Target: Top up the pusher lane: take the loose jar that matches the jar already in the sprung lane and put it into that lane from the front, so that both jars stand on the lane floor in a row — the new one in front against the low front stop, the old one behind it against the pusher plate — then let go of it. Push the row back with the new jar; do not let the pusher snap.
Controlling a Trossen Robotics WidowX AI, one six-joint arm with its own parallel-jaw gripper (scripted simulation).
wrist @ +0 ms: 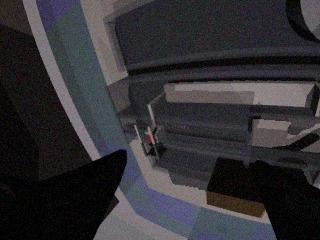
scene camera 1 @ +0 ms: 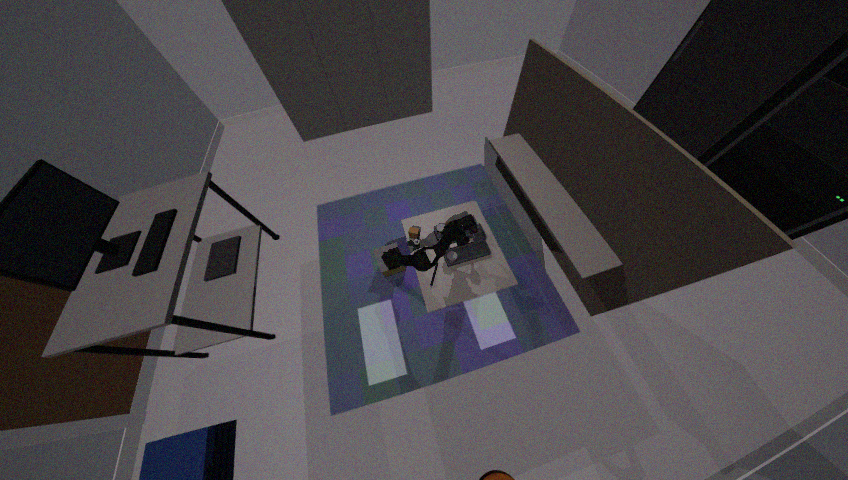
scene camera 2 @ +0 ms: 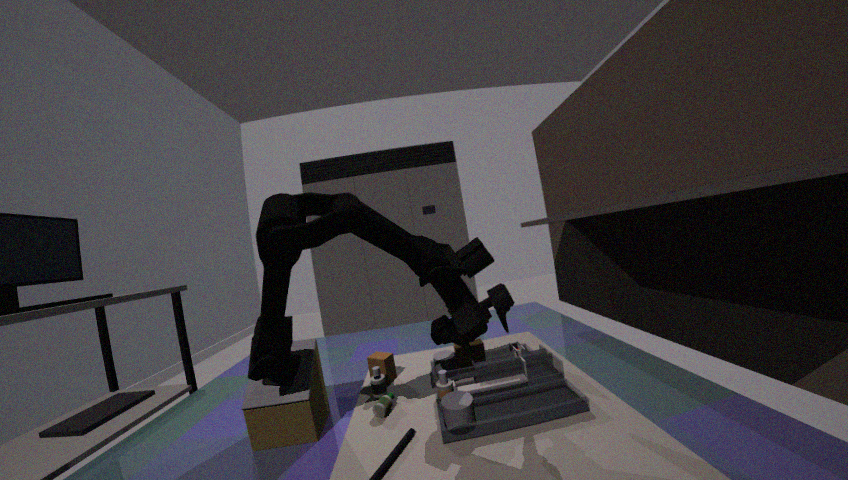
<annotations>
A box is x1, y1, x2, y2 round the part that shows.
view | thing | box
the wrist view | my gripper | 0, 149, 319, 239
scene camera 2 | my gripper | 431, 282, 513, 351
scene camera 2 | wide grey cylinder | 441, 391, 475, 426
</annotations>
